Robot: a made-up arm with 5 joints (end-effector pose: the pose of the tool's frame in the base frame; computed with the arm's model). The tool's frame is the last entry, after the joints. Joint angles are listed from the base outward.
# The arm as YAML. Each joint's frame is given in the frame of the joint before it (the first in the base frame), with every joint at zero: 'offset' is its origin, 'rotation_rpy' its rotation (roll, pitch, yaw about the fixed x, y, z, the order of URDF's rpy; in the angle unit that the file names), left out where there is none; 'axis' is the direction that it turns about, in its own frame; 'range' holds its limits. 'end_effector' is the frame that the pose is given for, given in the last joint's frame.
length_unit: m
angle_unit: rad
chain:
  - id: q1
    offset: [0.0, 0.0, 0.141]
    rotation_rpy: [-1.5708, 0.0, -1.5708]
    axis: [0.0, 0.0, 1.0]
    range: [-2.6, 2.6]
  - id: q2
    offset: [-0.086, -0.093, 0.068]
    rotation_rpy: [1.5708, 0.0, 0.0]
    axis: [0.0, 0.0, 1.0]
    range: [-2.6, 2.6]
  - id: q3
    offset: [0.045, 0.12, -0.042]
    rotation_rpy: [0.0, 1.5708, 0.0]
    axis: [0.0, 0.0, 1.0]
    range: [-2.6, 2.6]
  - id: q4
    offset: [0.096, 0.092, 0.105]
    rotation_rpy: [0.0, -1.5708, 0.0]
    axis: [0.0, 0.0, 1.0]
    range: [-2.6, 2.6]
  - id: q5
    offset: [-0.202, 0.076, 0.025]
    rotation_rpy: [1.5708, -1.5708, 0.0]
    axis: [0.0, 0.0, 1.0]
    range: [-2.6, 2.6]
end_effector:
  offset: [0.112, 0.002, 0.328]
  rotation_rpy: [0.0, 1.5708, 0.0]
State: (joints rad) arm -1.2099 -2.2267 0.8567 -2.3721 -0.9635
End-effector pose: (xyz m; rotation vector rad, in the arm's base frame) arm -0.1908 0.2352 0.4018 -0.2422 1.8416 -0.1179
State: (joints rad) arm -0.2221 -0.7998 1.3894 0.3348 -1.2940
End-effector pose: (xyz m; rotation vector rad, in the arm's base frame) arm 0.0530 -0.1302 0.0369 0.1832 -1.0946 0.5169
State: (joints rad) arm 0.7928 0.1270 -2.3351 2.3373 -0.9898
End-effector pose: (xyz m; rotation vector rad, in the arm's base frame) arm 0.1040 -0.1683 -0.1427 -1.4580 -1.0557 -0.7733
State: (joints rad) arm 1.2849 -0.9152 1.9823 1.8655 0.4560
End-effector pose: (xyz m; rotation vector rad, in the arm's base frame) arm -0.2244 -0.0537 -0.1517 -1.2054 -0.6237 0.1010
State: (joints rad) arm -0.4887 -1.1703 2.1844 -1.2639 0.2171
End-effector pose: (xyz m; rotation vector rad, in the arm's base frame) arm 0.1969 0.2708 0.2460 -0.0461 -2.6710 -0.8780
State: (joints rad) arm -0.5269 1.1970 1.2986 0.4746 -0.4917
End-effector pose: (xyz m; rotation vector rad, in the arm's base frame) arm 0.2039 -0.0040 -0.0128 0.4859 -0.4895 1.8836
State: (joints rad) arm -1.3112 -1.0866 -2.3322 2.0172 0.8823
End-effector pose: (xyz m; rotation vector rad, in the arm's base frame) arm -0.3018 0.0181 0.4460 0.2145 0.1099 0.3403
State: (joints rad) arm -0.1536 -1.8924 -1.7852 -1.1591 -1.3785
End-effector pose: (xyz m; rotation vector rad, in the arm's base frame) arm 0.1618 -0.0076 0.1290 -0.7079 -0.2585 2.7651
